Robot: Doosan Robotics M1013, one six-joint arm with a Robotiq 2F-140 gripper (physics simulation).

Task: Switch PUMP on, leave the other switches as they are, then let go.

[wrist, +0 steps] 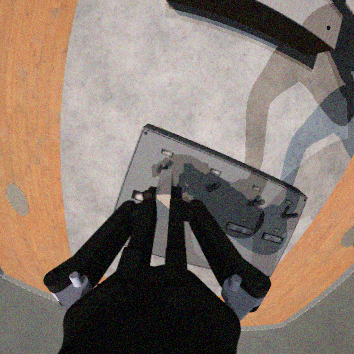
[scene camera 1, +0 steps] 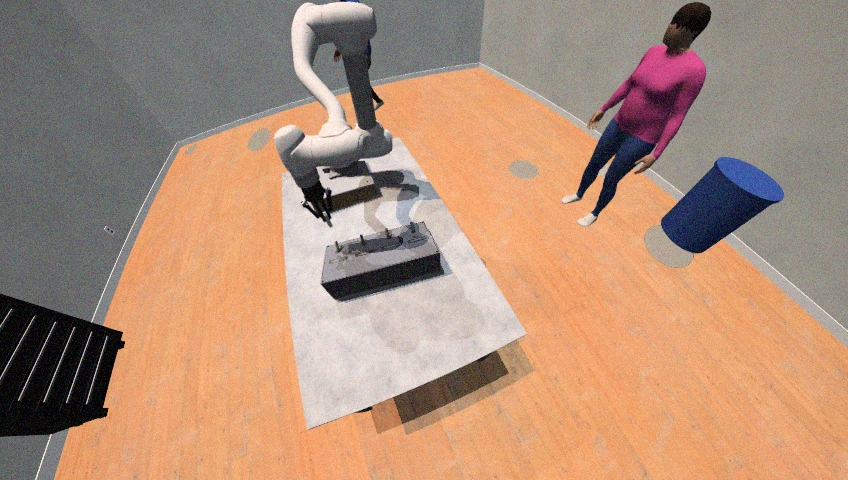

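Observation:
A grey switch box lies on the table, with several upright levers in a row along its top. The PUMP lever is at the left end in the scene view, beside a small white tag. Its tilt is hard to read. The other levers, FAN, BRAKE and VALVE, stand along the row. My gripper is shut and empty, above and behind the PUMP end, apart from the lever. Its fingers hide the PUMP nameplate's surroundings in the wrist view.
The pale table carries the box and the arm's base block. A person in pink and a blue barrel stand on the floor to the right. A black slatted object is at the lower left. Arm shadows cross the box.

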